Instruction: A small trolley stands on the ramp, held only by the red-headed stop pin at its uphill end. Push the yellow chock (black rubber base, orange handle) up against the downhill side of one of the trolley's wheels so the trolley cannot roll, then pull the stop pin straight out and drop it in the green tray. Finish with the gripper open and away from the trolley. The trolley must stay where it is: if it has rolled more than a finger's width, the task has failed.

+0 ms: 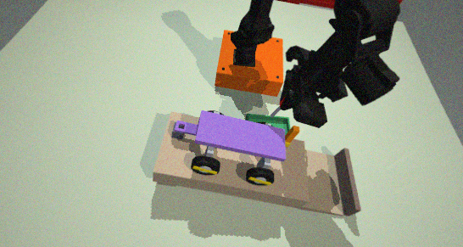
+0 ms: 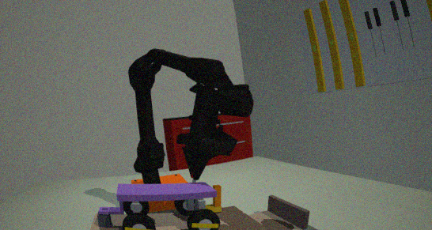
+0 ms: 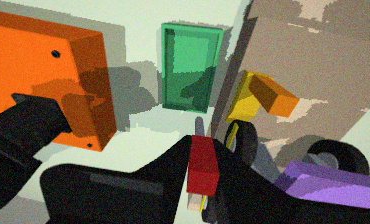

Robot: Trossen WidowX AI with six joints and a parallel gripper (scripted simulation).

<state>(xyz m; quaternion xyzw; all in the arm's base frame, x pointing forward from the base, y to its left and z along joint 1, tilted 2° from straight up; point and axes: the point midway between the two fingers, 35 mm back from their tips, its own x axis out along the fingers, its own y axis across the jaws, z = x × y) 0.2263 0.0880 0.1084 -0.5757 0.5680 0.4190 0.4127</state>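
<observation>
Now: the red-headed stop pin right at my gripper tip. Round my gripper tip: yellow chock (5 cm ahead, 1 cm to the left, 5 cm below); then trolley (10 cm ahead, 10 cm to the right, 2 cm below); then dark end wall (12 cm ahead, 18 cm to the left, 11 cm below).
</observation>
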